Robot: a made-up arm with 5 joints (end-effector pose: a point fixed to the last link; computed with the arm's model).
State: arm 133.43 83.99 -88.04 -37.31 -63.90
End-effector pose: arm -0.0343 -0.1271 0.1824 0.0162 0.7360 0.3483 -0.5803
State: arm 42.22 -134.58 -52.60 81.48 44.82
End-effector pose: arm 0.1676 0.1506 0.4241 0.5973 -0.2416 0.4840 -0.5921
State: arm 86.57 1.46 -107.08 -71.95 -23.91
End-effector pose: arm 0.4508 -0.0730 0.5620 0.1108 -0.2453 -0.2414 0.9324
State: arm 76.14 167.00 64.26 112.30 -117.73
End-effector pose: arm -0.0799 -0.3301 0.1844 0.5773 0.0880 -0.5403 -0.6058
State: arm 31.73 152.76 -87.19 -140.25 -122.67
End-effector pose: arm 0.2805 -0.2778 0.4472 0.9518 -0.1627 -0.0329 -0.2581
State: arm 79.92 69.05 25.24 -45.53 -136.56
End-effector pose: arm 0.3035 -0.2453 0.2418 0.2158 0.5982 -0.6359 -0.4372
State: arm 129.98 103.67 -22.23 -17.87 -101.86
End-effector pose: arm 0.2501 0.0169 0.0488 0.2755 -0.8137 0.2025 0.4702
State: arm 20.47 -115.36 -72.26 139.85 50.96
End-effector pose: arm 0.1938 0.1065 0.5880 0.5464 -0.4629 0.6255 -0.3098
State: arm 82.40 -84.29 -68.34 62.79 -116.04
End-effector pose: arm 0.1736 -0.0695 0.2576 0.5143 -0.4005 -0.7312 -0.2013
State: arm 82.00 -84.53 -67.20 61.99 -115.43
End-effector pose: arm 0.1731 -0.0709 0.2567 0.5184 -0.3993 -0.7274 -0.2067
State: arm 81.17 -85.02 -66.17 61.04 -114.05
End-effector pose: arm 0.1725 -0.0702 0.2560 0.5262 -0.4018 -0.7191 -0.2112
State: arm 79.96 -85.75 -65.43 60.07 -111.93
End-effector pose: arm 0.1718 -0.0671 0.2553 0.5370 -0.4083 -0.7064 -0.2144
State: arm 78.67 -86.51 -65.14 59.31 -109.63
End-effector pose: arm 0.1712 -0.0625 0.2548 0.5475 -0.4172 -0.6926 -0.2157
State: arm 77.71 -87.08 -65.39 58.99 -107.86
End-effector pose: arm 0.1708 -0.0579 0.2545 0.5546 -0.4256 -0.6820 -0.2149
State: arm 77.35 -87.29 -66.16 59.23 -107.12
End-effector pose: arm 0.1709 -0.0544 0.2545 0.5566 -0.4315 -0.6777 -0.2115
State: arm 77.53 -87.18 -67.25 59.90 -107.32
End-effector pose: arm 0.1713 -0.0524 0.2548 0.5546 -0.4343 -0.6792 -0.2063
